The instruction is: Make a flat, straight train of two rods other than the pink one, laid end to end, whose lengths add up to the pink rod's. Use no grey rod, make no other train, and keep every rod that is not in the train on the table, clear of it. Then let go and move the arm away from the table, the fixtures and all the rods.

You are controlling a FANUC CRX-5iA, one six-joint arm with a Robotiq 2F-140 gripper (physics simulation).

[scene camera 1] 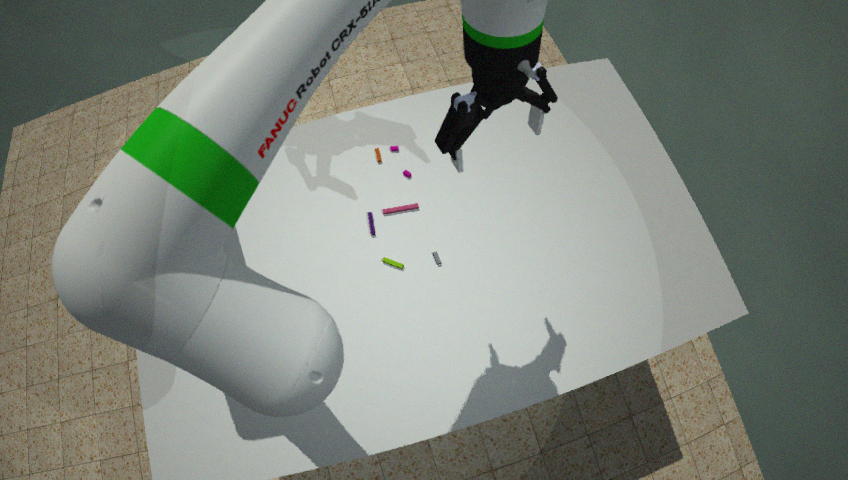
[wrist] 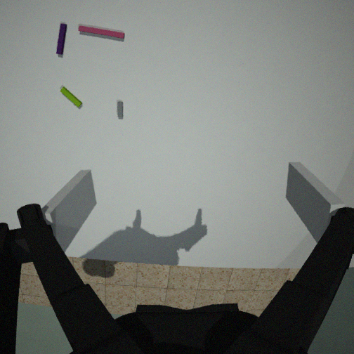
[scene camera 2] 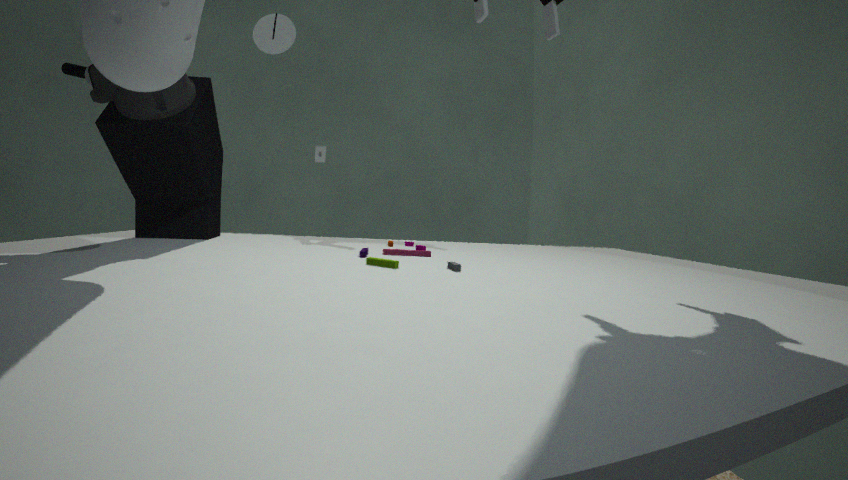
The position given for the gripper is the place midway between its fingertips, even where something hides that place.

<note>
In view: the gripper (scene camera 1: 496, 147).
The gripper shows as well in the wrist view (wrist: 189, 183).
</note>
